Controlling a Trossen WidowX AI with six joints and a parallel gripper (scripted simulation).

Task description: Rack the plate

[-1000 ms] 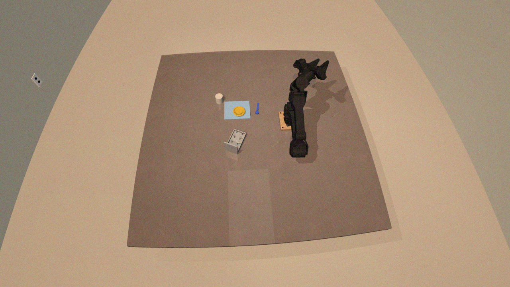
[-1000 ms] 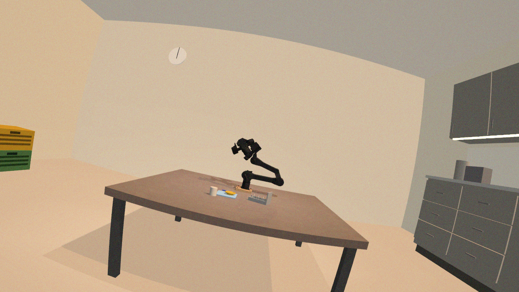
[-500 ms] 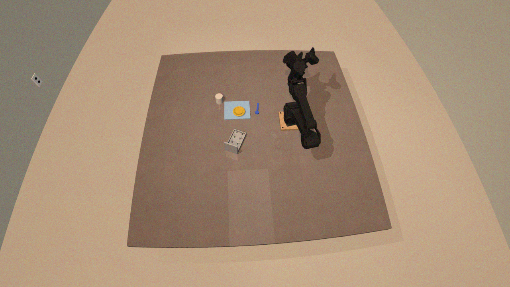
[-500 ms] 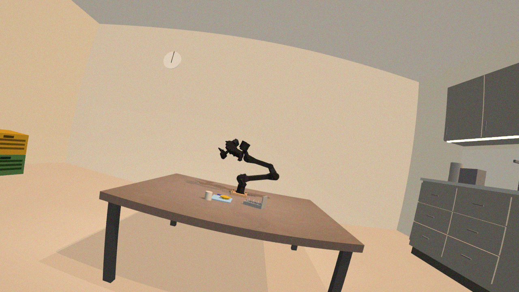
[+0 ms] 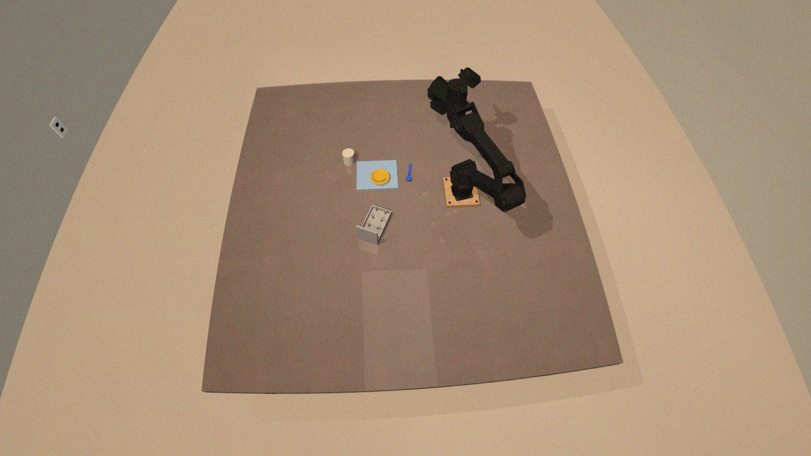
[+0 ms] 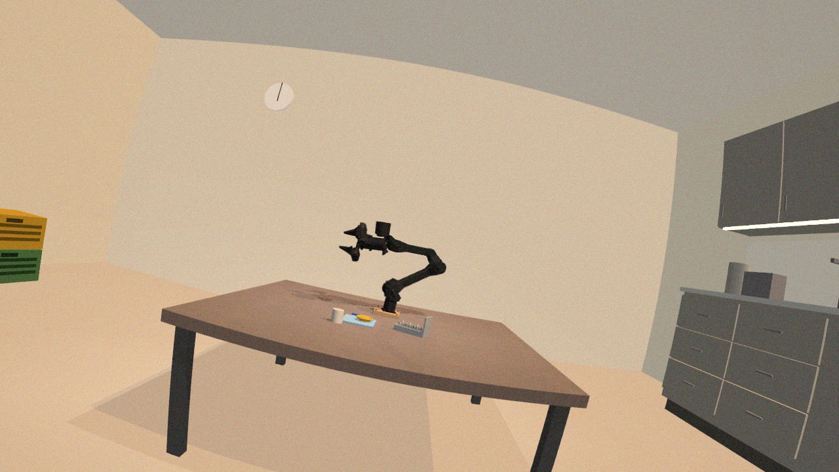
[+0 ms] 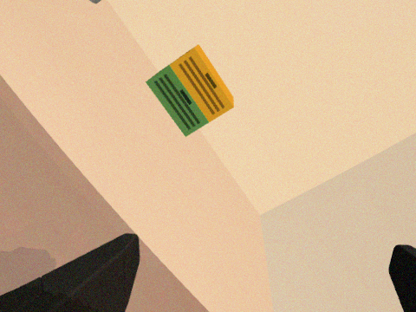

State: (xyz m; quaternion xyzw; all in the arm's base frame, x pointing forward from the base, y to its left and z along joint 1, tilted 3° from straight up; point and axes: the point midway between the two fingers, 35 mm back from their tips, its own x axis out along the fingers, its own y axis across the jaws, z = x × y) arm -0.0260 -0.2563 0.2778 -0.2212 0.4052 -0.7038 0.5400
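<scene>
My gripper tip is 30 cm short of the yellow plate, 29 cm above it and 14 cm to the right of it. From my gripper tip the other things lie so: grey dish rack (36 cm ahead, 32 cm to the left, 28 cm below); white cup (39 cm ahead, 28 cm below, 2 cm to the left); blue spoon (30 cm below, 19 cm ahead, 14 cm to the left).
</scene>
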